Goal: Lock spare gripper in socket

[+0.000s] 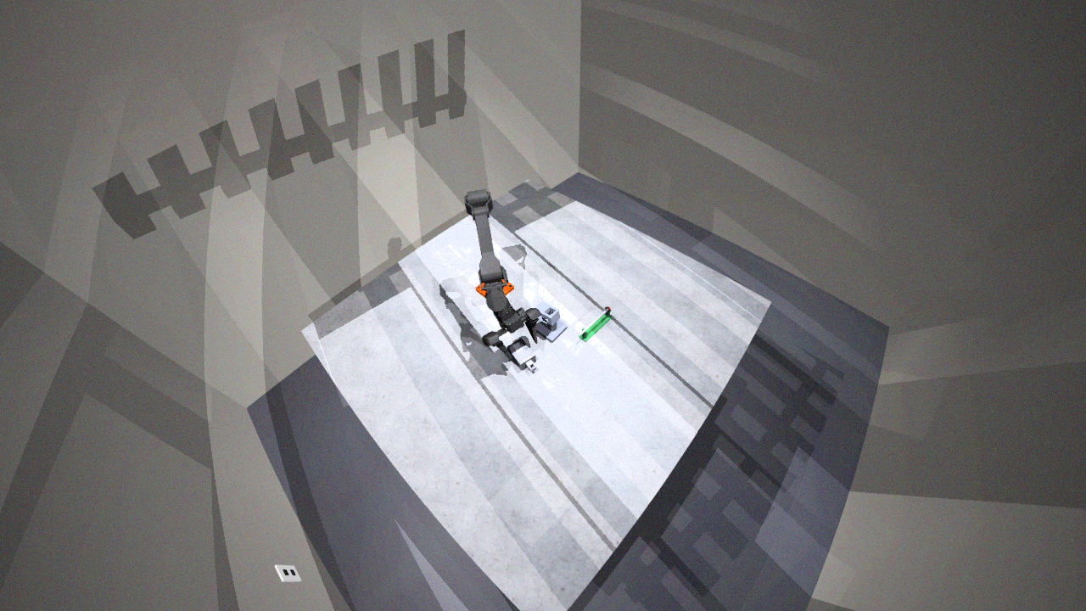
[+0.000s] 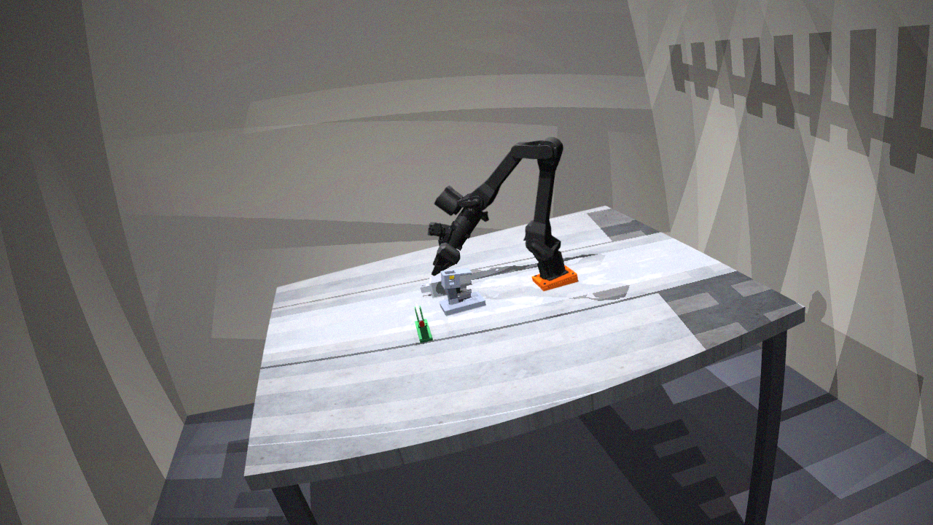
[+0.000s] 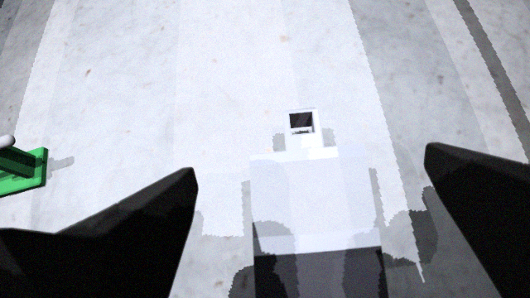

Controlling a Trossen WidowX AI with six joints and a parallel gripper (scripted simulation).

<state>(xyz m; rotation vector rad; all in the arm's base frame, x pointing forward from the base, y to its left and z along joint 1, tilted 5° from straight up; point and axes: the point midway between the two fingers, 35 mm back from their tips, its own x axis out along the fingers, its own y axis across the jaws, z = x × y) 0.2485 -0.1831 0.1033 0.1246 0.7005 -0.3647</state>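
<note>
The spare gripper is 5 cm below my gripper tip and 1 cm behind it. Round my gripper tip: green pin cradle: 24 cm to the left, 13 cm ahead, 5 cm below; grey mount: 15 cm to the left, 2 cm below, 1 cm behind.
</note>
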